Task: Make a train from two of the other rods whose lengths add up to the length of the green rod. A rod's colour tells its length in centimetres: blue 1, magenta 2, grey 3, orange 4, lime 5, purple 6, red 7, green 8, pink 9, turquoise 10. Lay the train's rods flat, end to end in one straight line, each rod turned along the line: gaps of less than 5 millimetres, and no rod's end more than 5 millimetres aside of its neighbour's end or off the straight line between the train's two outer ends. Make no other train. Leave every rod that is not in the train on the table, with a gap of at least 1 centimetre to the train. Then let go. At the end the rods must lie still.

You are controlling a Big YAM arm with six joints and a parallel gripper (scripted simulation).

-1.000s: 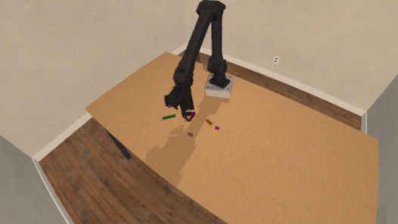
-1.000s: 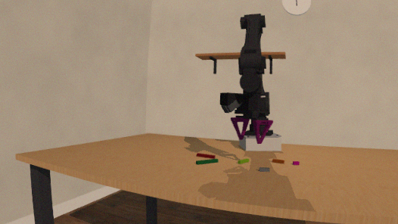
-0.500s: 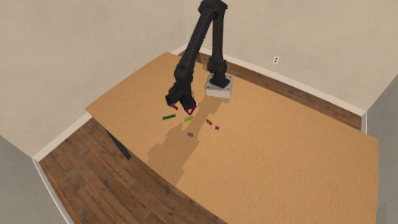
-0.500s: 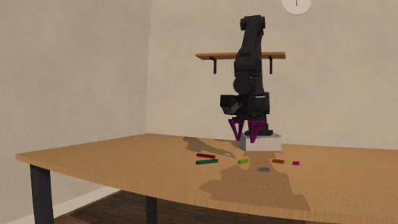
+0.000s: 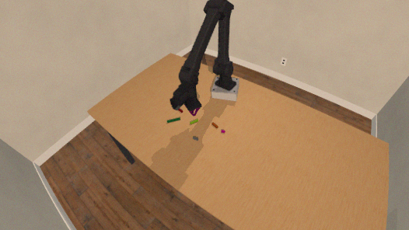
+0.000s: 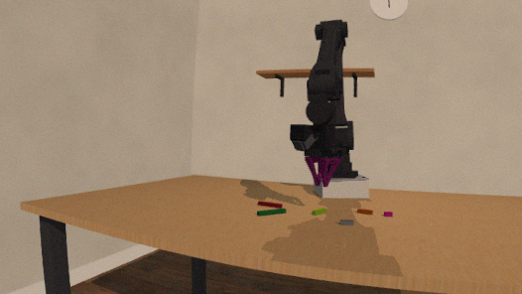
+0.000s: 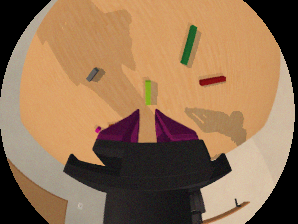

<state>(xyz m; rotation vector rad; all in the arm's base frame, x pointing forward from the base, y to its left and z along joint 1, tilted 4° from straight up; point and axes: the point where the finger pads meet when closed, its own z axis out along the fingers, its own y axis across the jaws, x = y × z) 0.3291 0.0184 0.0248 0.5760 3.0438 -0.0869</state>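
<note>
Right now the lime rod is 7 cm below my hand. From my hand the other things lie so: green rod (7 cm ahead, 11 cm to the right, 7 cm below); orange rod (5 cm behind, 11 cm to the left, 7 cm below); grey rod (8 cm ahead, 8 cm to the left, 7 cm below).
</note>
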